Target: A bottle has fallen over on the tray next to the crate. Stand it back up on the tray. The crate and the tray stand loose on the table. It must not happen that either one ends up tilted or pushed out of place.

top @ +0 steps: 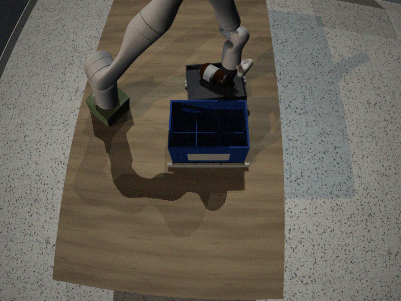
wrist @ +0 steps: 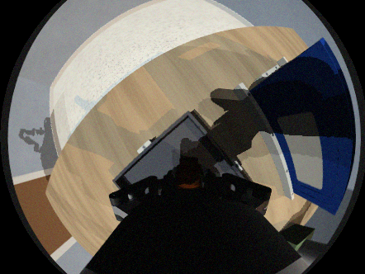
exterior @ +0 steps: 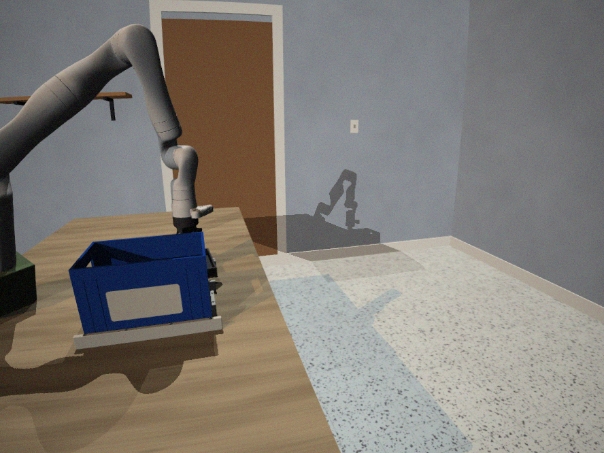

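Right now my hand is 40 mm past the brown bottle and 30 mm to the right of it. From my hand the other things lie so: tray (50 mm behind, 30 mm to the left, 30 mm below); then blue crate (260 mm to the right, 90 mm behind, 40 mm above).
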